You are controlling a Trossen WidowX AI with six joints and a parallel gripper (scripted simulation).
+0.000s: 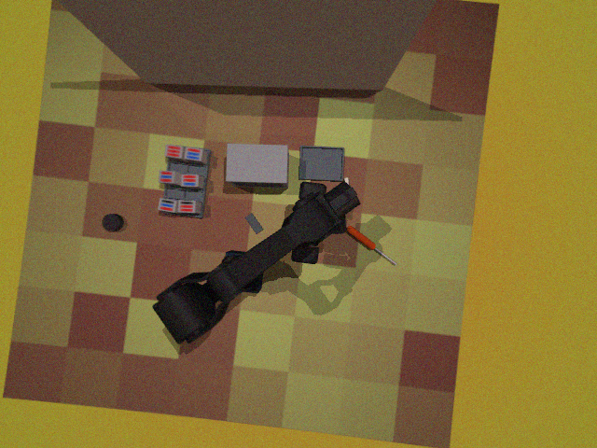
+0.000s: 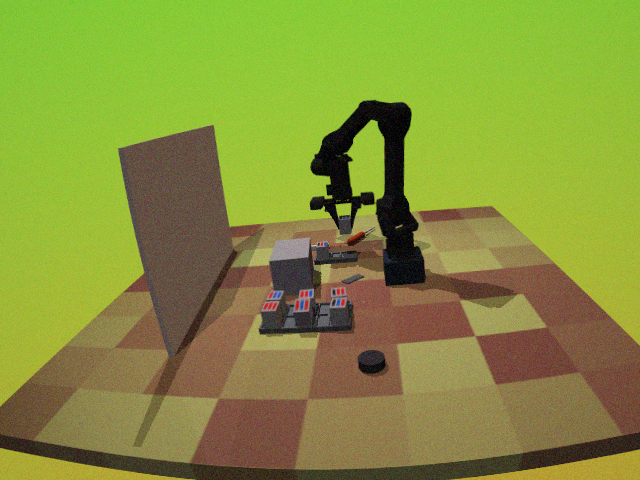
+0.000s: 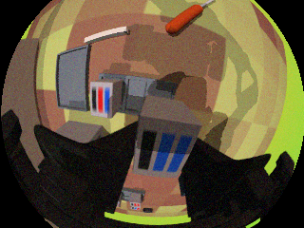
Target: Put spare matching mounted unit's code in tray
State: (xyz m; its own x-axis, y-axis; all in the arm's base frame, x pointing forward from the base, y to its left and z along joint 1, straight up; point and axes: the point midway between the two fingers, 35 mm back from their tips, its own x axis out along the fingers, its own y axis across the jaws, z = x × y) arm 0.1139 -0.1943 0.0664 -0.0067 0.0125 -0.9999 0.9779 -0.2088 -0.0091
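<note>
Right now the dark grey tray is 170 mm ahead of my gripper tip, 90 mm below it and 60 mm to the right of it. Round my gripper tip: plain grey box 170 mm ahead, 130 mm to the left, 40 mm below; then dark flat piece 160 mm to the left, 90 mm below, 10 mm ahead; then white stick 130 mm to the right, 90 mm below, 80 mm ahead.
</note>
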